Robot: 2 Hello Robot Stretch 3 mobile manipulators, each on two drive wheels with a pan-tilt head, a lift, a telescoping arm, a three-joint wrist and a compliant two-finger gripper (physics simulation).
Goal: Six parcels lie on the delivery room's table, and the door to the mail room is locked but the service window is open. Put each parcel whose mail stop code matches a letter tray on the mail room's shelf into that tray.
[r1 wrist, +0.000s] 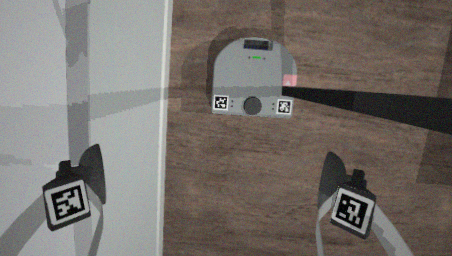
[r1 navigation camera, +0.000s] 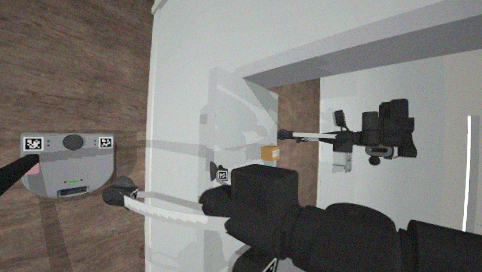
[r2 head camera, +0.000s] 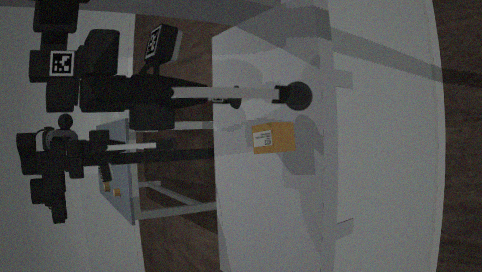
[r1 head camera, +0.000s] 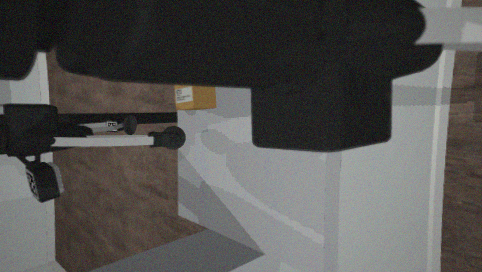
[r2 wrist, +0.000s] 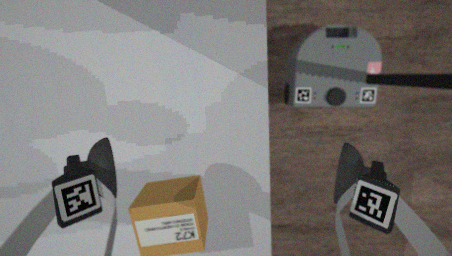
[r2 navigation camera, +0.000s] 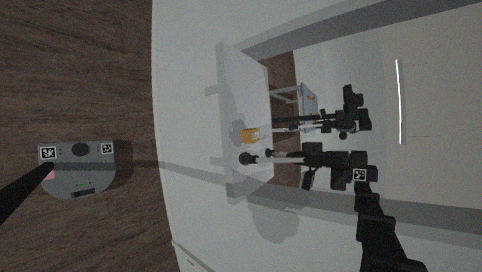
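An orange parcel lies on the window's pale sill; its label reads K72 in the r2 wrist view. The r1 gripper is open and empty, one finger over the window wall side, the other over the floor beside its base. The r2 gripper is open and empty, beside and above the parcel, which is not between its fingertips. Small parcels lie on the table beyond the window. Letter trays do not show.
The r1 base stands on its side of the wall. The r2 base stands on the other side. The window frame bounds the opening. The arms come close to each other there.
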